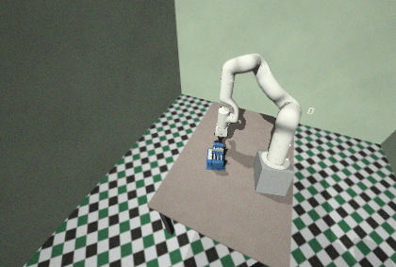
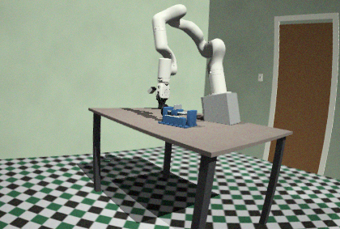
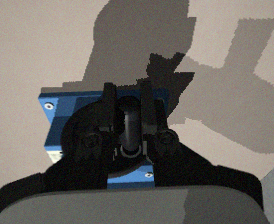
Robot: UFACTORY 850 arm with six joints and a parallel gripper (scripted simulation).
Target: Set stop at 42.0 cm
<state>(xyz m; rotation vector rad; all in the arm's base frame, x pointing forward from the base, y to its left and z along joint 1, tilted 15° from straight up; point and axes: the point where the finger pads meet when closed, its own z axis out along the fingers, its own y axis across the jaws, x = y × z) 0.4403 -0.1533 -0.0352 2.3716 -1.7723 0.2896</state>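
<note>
Right now the stop block is 14 cm to the left of my hand, 1 cm below it and 1 cm behind it.
</note>
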